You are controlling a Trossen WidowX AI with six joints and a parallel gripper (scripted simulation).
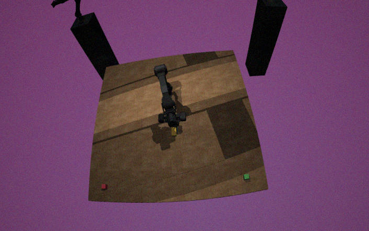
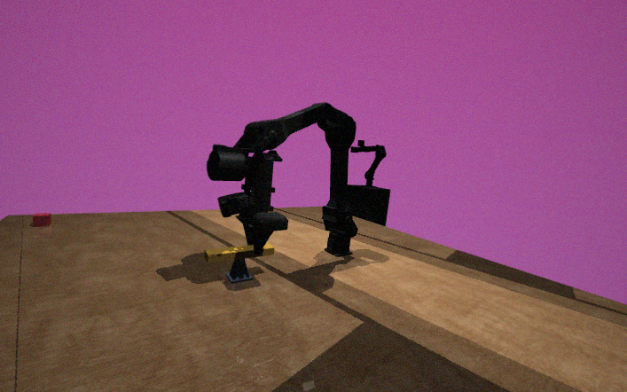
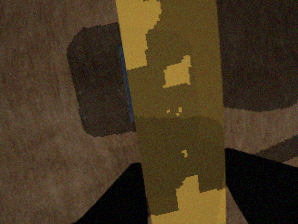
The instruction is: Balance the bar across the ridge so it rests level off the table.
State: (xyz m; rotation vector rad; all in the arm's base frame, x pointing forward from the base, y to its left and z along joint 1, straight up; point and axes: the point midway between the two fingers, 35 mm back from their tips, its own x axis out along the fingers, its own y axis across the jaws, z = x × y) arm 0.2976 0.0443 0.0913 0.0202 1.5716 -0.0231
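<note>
Now: the yellow bar 3 cm ahead of my gripper tip. Round my gripper tip: green cube 46 cm to the left, 44 cm ahead, 4 cm below; dark blue ridge 3 cm below, 3 cm ahead; red cube 54 cm to the right, 44 cm ahead, 4 cm below.
</note>
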